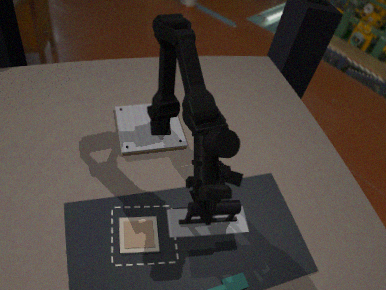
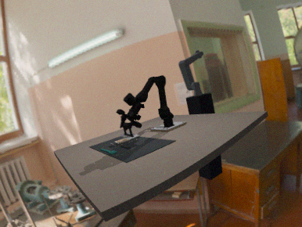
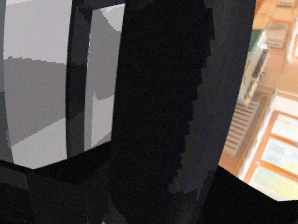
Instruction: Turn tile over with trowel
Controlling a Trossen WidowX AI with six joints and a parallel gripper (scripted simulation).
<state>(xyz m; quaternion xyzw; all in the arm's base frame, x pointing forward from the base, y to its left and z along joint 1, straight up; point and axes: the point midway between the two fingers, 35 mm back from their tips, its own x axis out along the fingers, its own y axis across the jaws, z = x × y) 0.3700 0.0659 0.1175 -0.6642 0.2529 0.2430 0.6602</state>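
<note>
The dark mat is 130 mm below my gripper tip and 20 mm to the right of it. Also, from my gripper tip: tile (150 mm to the right, 110 mm below, 30 mm behind); teal strip (140 mm ahead, 110 mm below, 20 mm to the left); trowel (30 mm behind, 10 mm below).
</note>
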